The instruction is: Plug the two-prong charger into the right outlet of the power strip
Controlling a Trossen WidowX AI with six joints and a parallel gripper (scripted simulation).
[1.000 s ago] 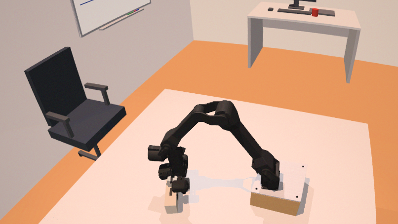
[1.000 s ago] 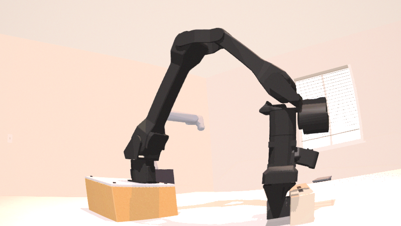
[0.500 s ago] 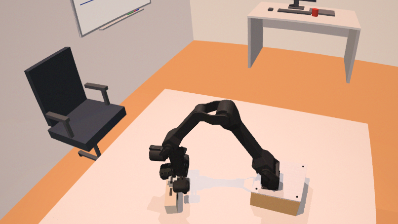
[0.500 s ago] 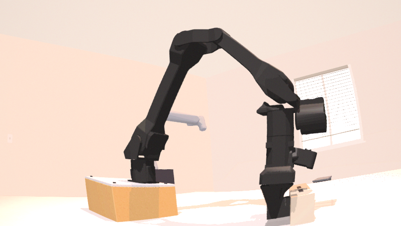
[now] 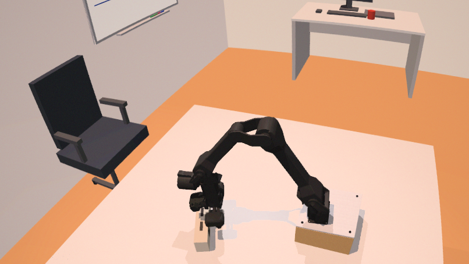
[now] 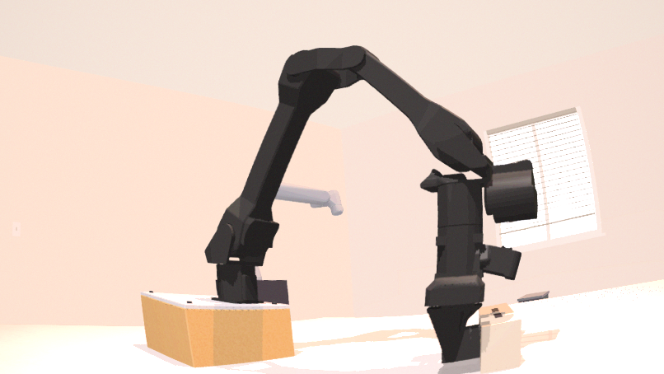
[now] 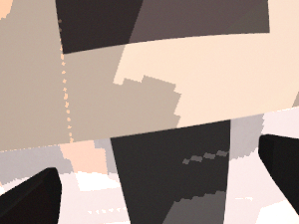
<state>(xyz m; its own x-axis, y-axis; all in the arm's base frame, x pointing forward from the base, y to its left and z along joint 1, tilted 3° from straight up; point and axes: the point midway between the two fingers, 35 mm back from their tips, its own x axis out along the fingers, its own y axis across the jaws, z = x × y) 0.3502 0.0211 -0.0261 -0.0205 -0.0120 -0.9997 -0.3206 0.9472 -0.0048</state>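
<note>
My gripper tip is now 20 mm short of the two-prong charger, 10 mm to the right of it and 10 mm below it.
</note>
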